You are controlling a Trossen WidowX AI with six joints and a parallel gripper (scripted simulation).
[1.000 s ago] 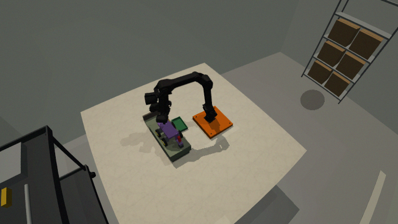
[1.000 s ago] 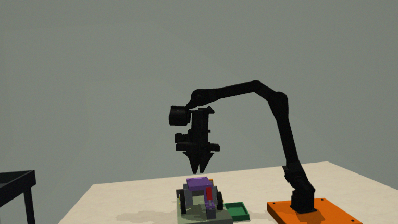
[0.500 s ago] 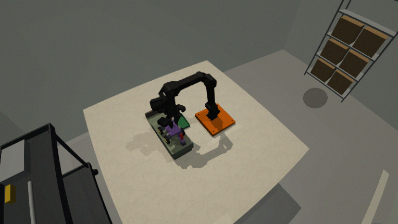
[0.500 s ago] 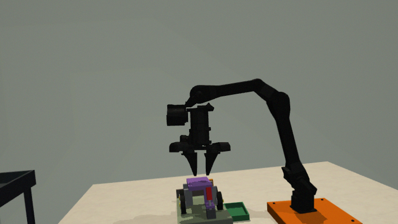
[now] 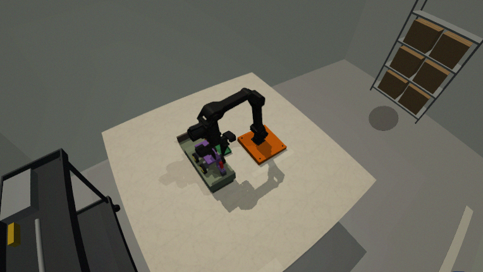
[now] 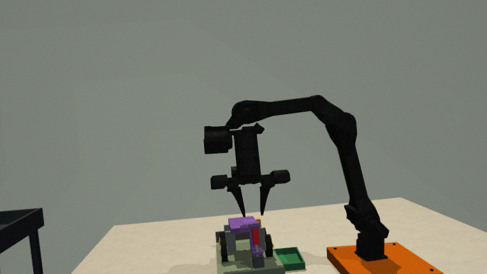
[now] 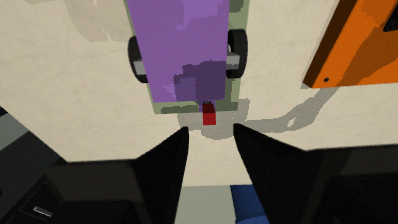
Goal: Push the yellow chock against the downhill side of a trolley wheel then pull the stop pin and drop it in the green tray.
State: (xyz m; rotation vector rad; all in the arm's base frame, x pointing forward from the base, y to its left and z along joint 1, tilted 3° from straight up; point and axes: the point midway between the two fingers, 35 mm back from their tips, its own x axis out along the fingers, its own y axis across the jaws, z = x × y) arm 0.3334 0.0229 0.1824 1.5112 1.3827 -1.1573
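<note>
The red-headed stop pin is 20 mm to the left of my gripper tip and 60 mm below it. Round my gripper tip: trolley (10 mm ahead, 80 mm to the right, 80 mm below); yellow chock (60 mm behind, 170 mm to the right, 110 mm below); grey-green ramp (10 mm ahead, 90 mm to the right, 150 mm below).
</note>
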